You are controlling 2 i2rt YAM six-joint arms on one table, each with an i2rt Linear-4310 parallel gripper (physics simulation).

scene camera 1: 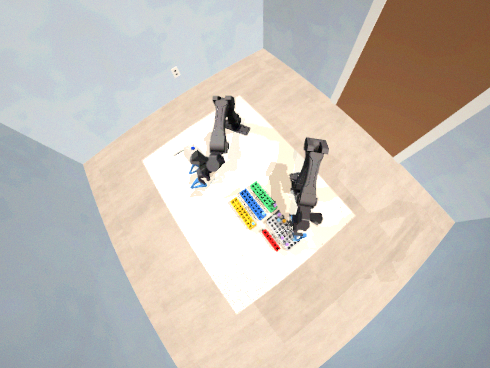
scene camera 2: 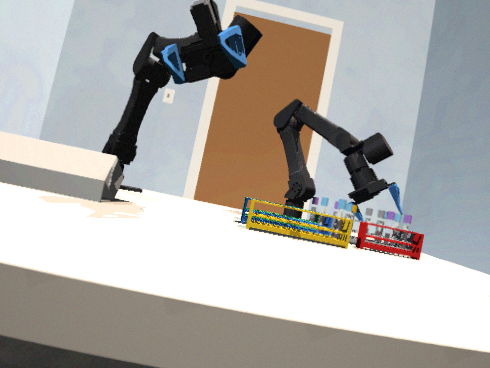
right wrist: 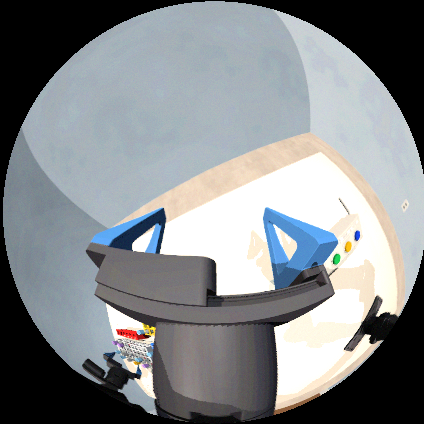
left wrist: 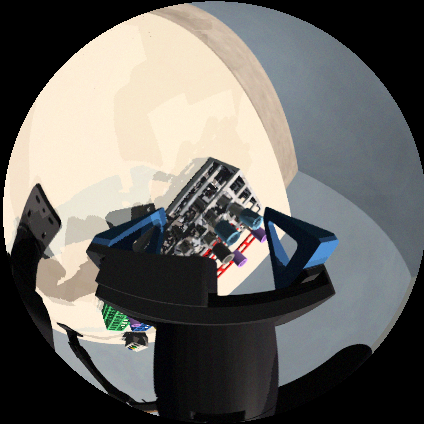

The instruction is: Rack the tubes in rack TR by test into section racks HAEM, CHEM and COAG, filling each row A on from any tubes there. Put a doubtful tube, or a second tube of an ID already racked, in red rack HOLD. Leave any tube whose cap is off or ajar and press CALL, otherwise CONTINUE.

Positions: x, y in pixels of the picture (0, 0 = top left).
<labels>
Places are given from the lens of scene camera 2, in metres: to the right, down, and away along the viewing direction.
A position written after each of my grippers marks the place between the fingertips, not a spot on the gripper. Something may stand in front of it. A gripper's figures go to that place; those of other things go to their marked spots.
my left gripper (scene camera 2: 383, 221): 0.37, 0.10, 0.70
my right gripper (scene camera 2: 190, 48): -0.09, -0.21, 0.40
white box with coloured buttons (scene camera 2: 41, 165): -0.34, -0.03, 0.43
</labels>
